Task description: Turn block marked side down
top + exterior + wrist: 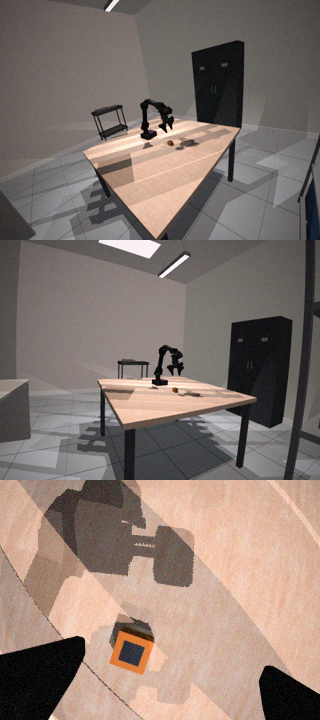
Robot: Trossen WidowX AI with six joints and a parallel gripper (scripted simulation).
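My gripper tip is 4 cm past the block, 1 cm to the right of it and 14 cm above it.
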